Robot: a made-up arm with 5 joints.
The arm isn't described. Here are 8 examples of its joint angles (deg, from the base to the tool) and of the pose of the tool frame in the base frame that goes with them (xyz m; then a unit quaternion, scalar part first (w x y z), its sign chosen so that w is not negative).
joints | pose
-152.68 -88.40 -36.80 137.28 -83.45 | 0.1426 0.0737 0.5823 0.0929 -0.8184 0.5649 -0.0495
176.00 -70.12 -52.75 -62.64 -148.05 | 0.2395 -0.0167 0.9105 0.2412 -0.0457 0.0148 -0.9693
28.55 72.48 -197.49 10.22 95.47 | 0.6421 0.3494 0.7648 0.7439 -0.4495 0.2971 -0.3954
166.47 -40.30 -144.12 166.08 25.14 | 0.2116 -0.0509 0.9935 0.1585 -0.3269 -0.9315 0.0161
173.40 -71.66 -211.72 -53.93 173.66 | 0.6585 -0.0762 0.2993 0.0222 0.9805 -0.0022 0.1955
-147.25 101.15 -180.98 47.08 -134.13 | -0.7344 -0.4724 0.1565 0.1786 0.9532 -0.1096 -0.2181
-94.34 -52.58 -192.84 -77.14 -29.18 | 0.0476 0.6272 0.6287 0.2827 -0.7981 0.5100 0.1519
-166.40 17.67 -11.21 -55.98 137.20 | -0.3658 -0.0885 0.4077 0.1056 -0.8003 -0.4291 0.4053
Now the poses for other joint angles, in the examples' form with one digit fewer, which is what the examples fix.
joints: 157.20 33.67 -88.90 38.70 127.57
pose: -0.672 0.283 0.474 0.088 -0.957 -0.253 0.114
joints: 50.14 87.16 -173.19 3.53 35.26
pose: 0.569 0.681 0.404 0.447 -0.746 -0.097 -0.485
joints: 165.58 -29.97 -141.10 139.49 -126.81
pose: 0.052 -0.013 1.067 0.090 0.800 -0.535 -0.257
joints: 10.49 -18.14 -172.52 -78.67 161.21
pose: -0.287 -0.053 1.029 0.709 0.178 -0.680 -0.051
